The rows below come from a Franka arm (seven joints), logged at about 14 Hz.
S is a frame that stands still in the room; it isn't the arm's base.
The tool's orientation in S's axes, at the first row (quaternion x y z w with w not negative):
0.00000, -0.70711, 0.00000, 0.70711
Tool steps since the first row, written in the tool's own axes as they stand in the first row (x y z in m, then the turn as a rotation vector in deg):
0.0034, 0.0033, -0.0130, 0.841, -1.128, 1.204
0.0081, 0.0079, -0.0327, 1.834, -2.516, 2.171
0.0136, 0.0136, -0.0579, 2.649, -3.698, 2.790
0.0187, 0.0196, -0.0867, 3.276, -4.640, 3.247
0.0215, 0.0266, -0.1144, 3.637, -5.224, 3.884
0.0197, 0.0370, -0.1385, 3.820, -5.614, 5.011
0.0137, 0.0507, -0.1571, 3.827, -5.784, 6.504
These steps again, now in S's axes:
0.0130, 0.0033, 0.0034, -1.204, -1.128, 0.841
0.0327, 0.0079, 0.0081, -2.171, -2.516, 1.834
0.0579, 0.0136, 0.0136, -2.790, -3.698, 2.649
0.0867, 0.0196, 0.0187, -3.247, -4.640, 3.276
0.1144, 0.0266, 0.0215, -3.884, -5.224, 3.637
0.1385, 0.0370, 0.0197, -5.011, -5.614, 3.820
0.1571, 0.0507, 0.0137, -6.504, -5.784, 3.827

